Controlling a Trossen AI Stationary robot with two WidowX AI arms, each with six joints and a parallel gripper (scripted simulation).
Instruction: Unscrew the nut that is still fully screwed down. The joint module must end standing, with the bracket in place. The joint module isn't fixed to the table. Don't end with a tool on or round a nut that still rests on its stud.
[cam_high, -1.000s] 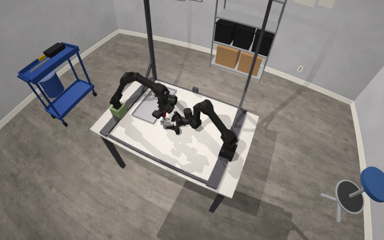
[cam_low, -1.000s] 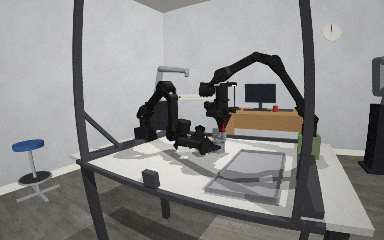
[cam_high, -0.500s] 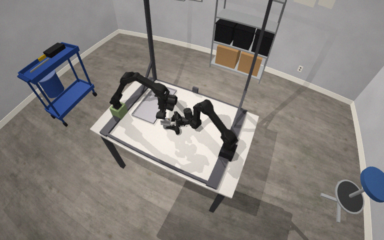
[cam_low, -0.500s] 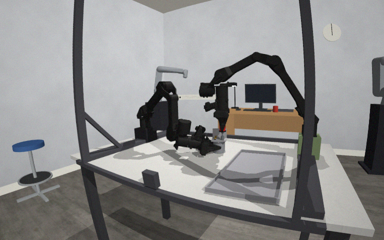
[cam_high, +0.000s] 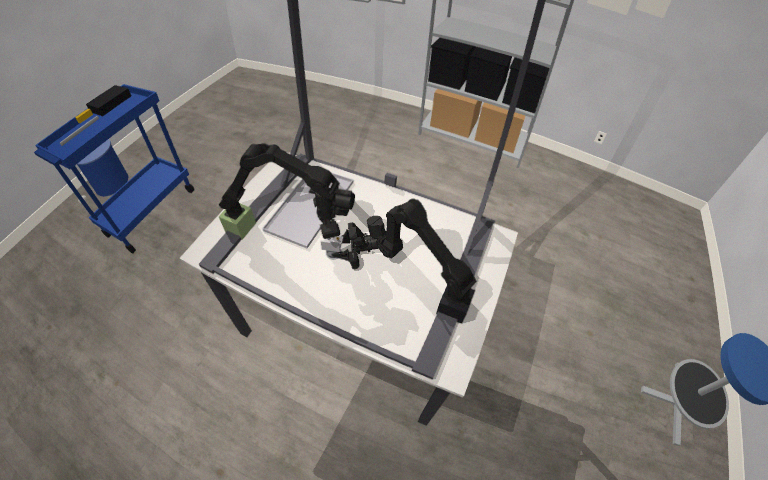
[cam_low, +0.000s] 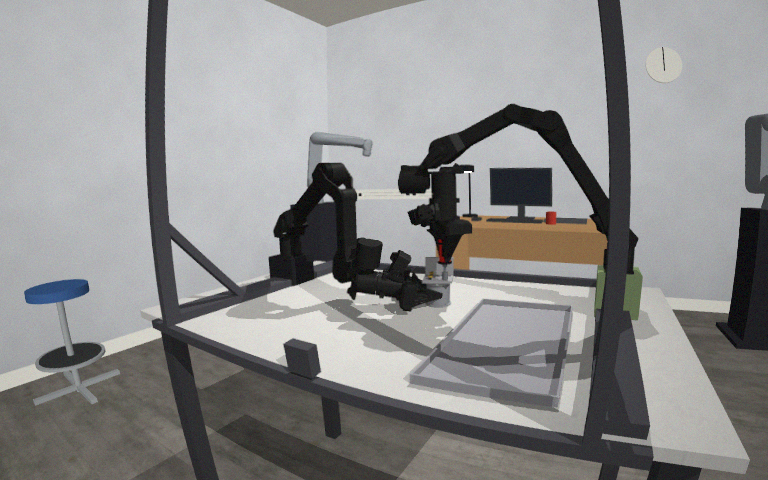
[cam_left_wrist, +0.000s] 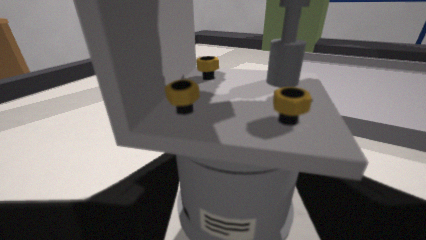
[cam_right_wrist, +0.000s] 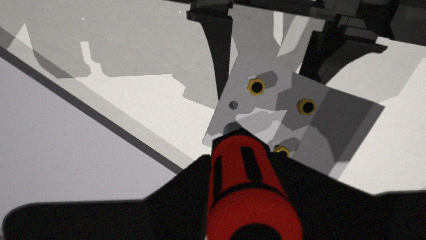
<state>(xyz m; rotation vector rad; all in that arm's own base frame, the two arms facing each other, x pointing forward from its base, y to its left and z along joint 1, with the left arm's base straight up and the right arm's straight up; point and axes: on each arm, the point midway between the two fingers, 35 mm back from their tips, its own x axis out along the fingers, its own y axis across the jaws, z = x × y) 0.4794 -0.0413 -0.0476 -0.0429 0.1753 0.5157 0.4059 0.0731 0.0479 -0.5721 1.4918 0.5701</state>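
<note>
The red-handled nut driver is 30 mm below my right hand. Round my right hand: l-shaped bracket (10 mm ahead, 20 mm to the left, 70 mm below); grey joint module (10 mm ahead, 20 mm to the left, 110 mm below); shallow grey tray (170 mm behind, 190 mm to the right, 140 mm below).
My left hand is 10 mm short of the grey joint module and 30 mm to the left of it. From my left hand the other things lie so: l-shaped bracket (10 mm ahead, 30 mm to the right, 40 mm above); then red-handled nut driver (50 mm to the right, 80 mm above); then shallow grey tray (170 mm behind, 240 mm to the right, 30 mm below).
</note>
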